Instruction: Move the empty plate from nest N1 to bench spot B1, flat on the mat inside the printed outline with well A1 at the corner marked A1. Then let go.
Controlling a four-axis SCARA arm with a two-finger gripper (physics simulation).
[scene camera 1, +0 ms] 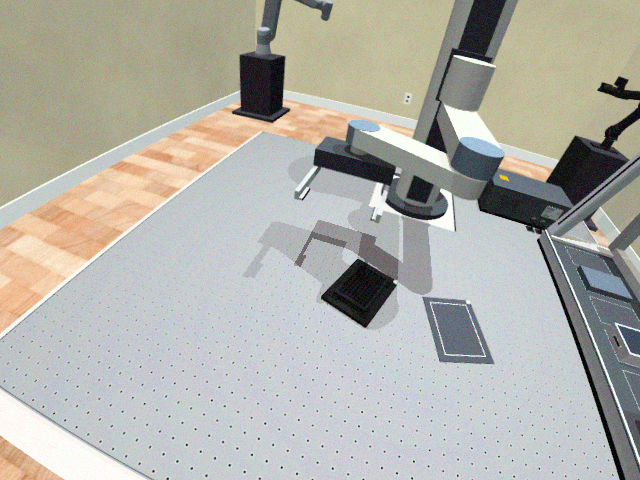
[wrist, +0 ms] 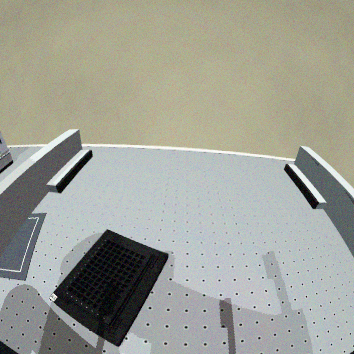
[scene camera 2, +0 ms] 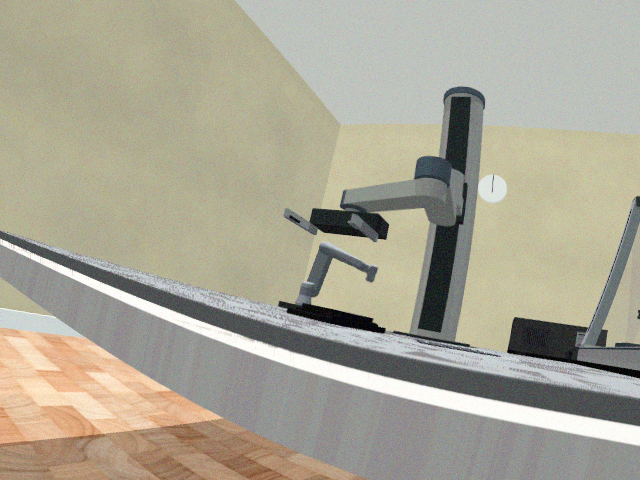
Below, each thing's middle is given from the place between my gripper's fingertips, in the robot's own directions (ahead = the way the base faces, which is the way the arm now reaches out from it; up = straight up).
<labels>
I see the plate [scene camera 1: 362,287] 100 mm to the left of my hand and 200 mm below it. Round my hand: outlined mat [scene camera 1: 458,338]: 20 mm ahead, 330 mm to the left, 220 mm below.
</labels>
